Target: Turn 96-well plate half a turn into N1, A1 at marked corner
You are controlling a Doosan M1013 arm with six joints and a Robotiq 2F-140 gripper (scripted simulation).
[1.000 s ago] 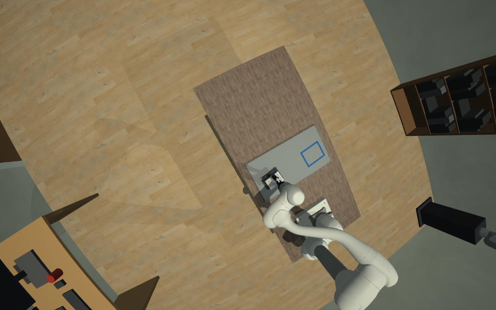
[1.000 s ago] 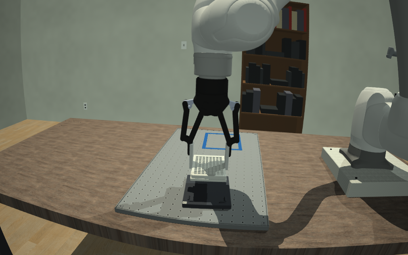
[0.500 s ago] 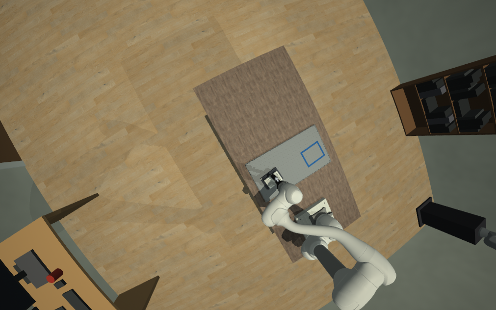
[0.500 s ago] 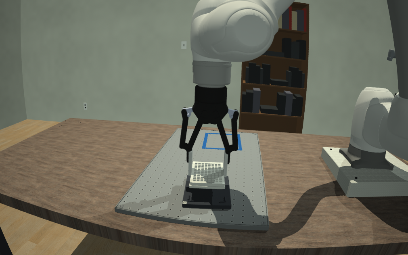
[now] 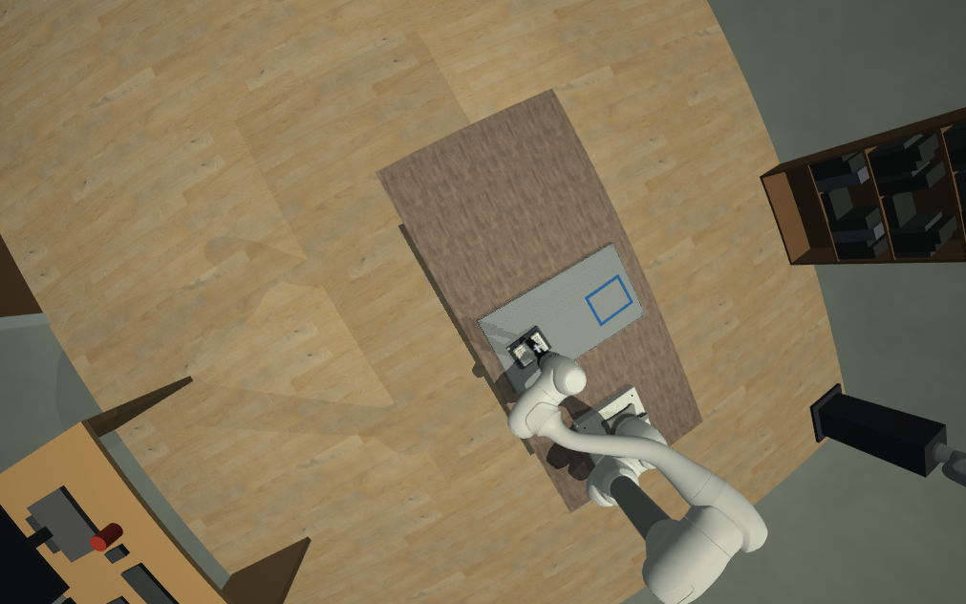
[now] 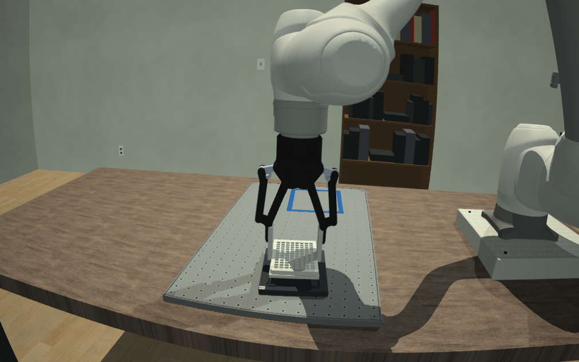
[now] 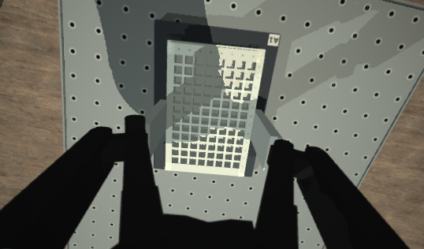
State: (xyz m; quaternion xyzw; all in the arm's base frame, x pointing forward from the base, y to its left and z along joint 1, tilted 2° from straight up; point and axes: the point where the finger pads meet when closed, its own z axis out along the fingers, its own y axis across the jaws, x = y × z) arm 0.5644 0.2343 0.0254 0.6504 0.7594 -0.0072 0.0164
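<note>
Right now my hand is 20 mm above the white 96-well plate. The rest, counted from my hand: A1 label: 40 mm ahead, 80 mm to the left, 50 mm below; then dark plate nest N1: 50 mm below.
</note>
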